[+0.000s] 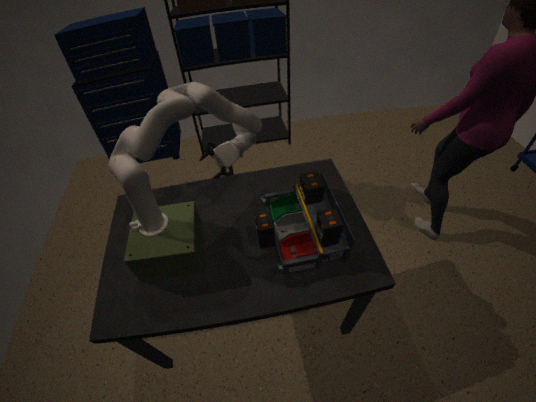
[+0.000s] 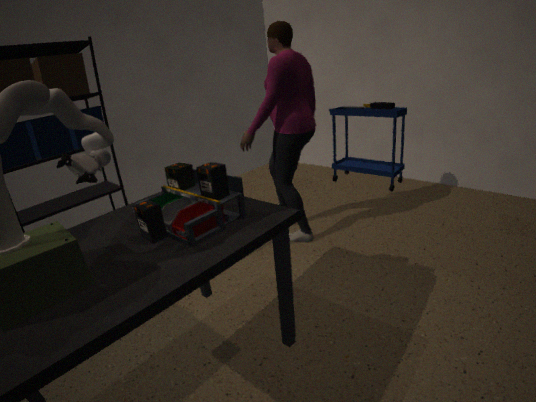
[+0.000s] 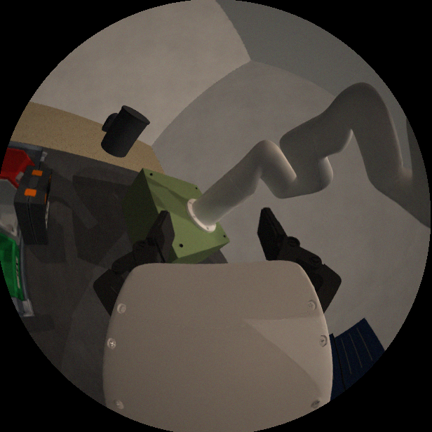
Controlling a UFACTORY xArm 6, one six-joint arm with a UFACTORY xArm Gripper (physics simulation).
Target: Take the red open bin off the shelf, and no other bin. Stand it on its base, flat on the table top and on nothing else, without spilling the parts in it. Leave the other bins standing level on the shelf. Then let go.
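Seen in the pictures: gripper, fingertip midpoint: (image 1: 207,168) (image 2: 68,172); arm's base, link origin: (image 1: 153,225) (image 2: 10,246).
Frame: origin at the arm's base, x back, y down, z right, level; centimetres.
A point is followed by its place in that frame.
Observation:
The red open bin (image 1: 303,244) (image 2: 196,218) (image 3: 15,162) sits at the near end of the low shelf rack (image 1: 309,218) @[x -60.6, y 4.1, z 20.0 cm] (image 2: 192,194) @[x -60.1, y 4.3, z 21.4 cm], which stands on the dark table top (image 1: 225,300) @[x -18.0, y 15.4, z 34.9 cm] (image 2: 125,295) @[x -14.9, y 15.4, z 33.5 cm]. A small grey part shows in the red bin. The grey bin (image 1: 291,226) @[x -55.6, y 14.5, z 13.6 cm] is beside it. The green bin (image 1: 284,206) @[x -57.6, y 14.3, z 1.6 cm] (image 2: 167,201) @[x -62.6, y 10.6, z 2.4 cm] (image 3: 9,265) is at the far end of the row. My gripper (image 1: 212,167) @[x -28.2, y -13.5, z -7.5 cm] (image 2: 70,172) @[x -28.2, y -13.5, z -7.5 cm] (image 3: 215,221) is open and empty, high near the table's back edge, well away from the bins.
A black case with orange latches (image 1: 265,230) @[x -41.8, y 3.2, z 18.8 cm] (image 2: 150,220) @[x -40.2, y 6.7, z 18.6 cm] (image 3: 34,205) stands on the table beside the bins. Two similar cases (image 1: 312,188) @[x -65.6, y -4.1, z 12.3 cm] (image 1: 329,227) @[x -60.5, y -6.8, z 34.1 cm] stand on the rack behind the yellow rail. The green arm base (image 1: 162,235) @[x -2.8, y -0.2, z 7.0 cm] is on the left. A person (image 1: 500,95) (image 2: 292,95) stands beyond the table.

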